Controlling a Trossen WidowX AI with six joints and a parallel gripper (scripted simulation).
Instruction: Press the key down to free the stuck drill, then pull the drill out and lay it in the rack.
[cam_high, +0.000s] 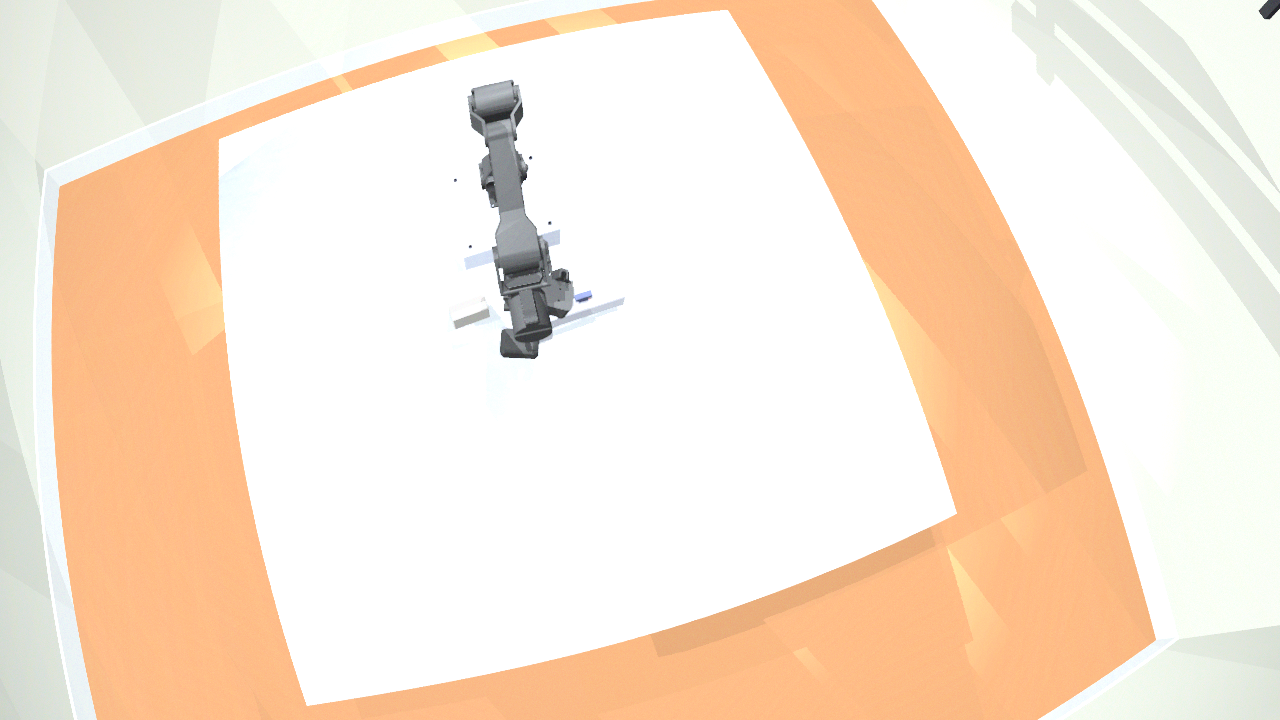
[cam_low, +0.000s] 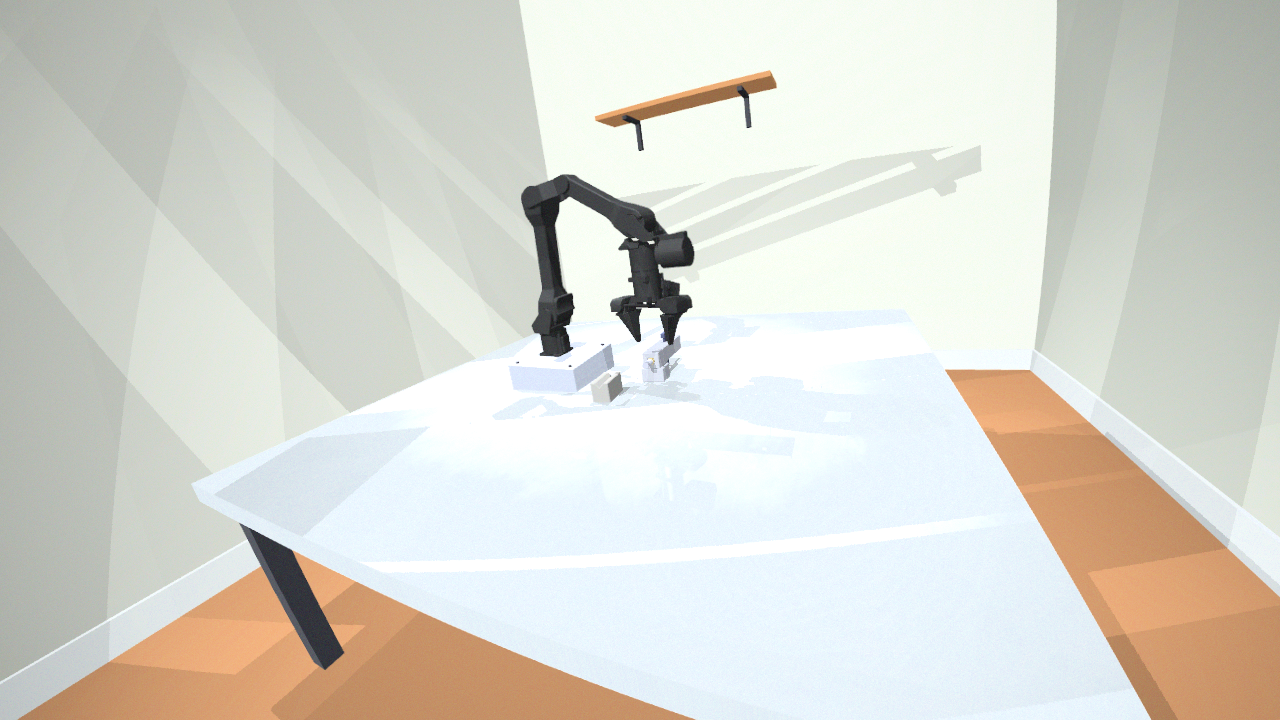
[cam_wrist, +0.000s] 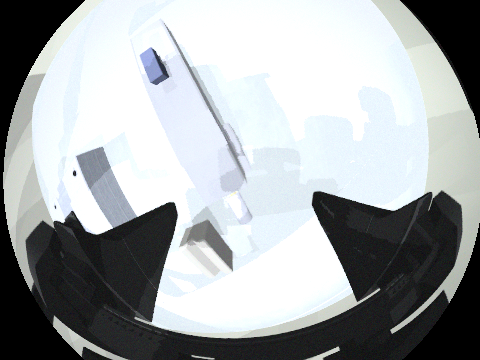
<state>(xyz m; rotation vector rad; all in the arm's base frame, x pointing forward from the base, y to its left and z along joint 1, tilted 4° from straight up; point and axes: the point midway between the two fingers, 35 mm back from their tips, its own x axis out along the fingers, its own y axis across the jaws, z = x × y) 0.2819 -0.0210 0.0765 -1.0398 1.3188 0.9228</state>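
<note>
Now: gripper tip 4 cm above the yellow drill, 3 cm to the right of it and 2 cm past it. Round my gripper tip: blue key: 11 cm to the left, 4 cm below, 2 cm behind; grey rack: 9 cm to the right, 8 cm behind, 7 cm below; pale holder block: 8 cm to the left, 5 cm below, 2 cm behind.
</note>
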